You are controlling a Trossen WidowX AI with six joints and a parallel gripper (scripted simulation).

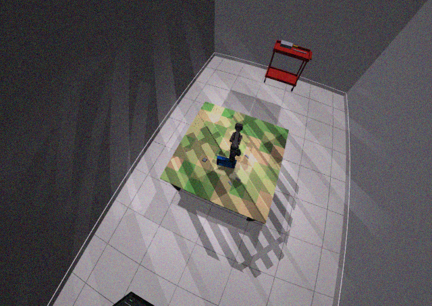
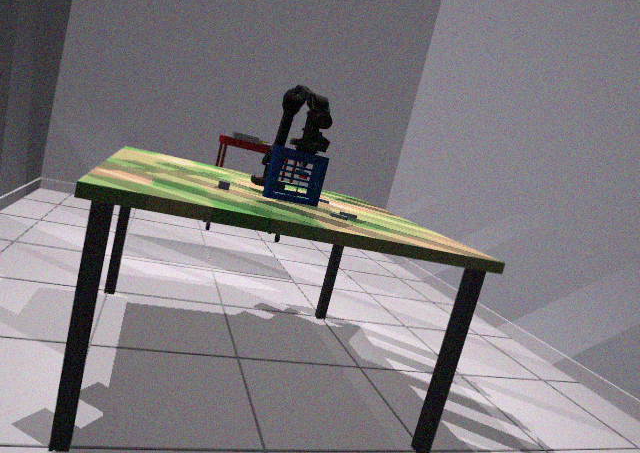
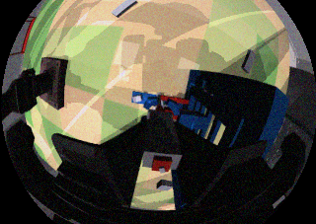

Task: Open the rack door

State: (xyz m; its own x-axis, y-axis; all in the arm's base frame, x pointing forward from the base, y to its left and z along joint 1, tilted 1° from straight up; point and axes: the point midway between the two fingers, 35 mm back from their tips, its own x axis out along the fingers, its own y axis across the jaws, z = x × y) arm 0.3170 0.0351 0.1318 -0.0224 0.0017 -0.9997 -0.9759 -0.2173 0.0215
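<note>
The upright handle is 10 mm to the right of my gripper tip and 20 mm below it.
</note>
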